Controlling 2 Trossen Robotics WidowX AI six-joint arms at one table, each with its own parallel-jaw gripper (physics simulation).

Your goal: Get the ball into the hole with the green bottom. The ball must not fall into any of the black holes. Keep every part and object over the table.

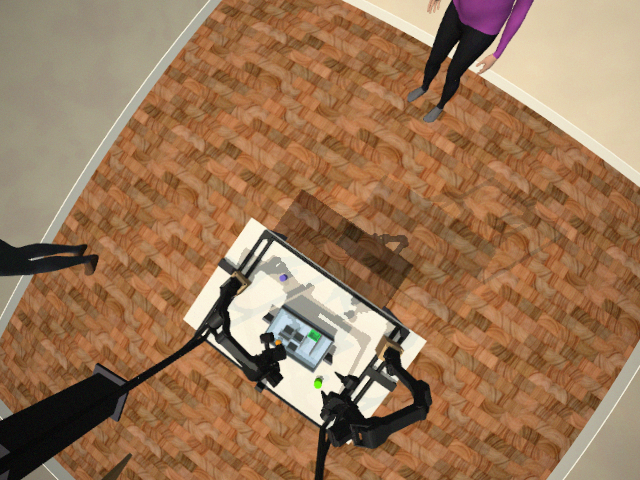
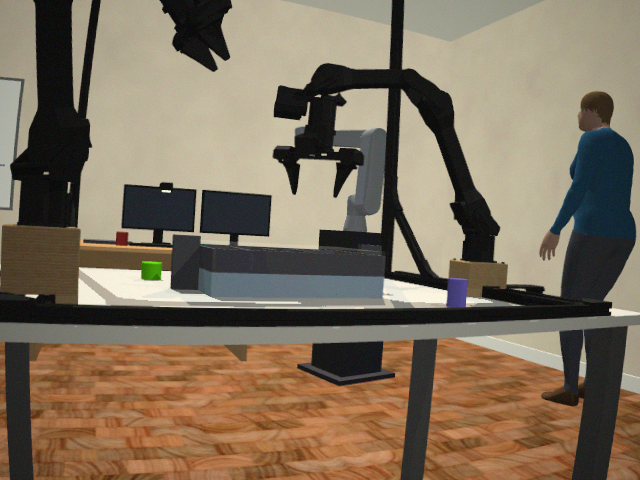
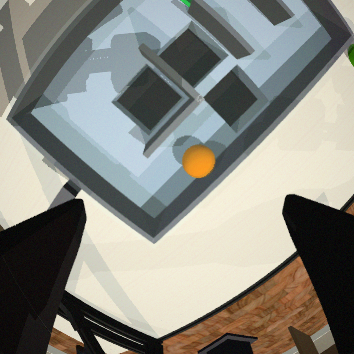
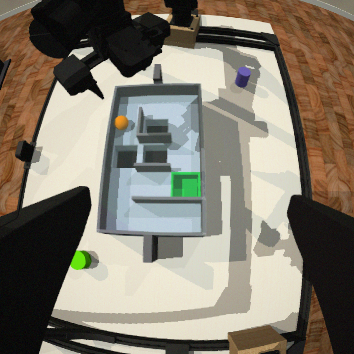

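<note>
The orange ball is inside the blue-grey maze box, by a long wall, beside an L-shaped inner wall. Three black holes lie near it. The green-bottomed hole is across the box, beside a long inner wall. End handles stick out from the box. My left gripper is open and empty, pointing down above the box. My right gripper is open and empty, high up and away from the box.
A green cylinder stands beyond one end of the box. A purple cylinder stands beyond the other end. A black frame borders the white table. People stand on the floor away from the table.
</note>
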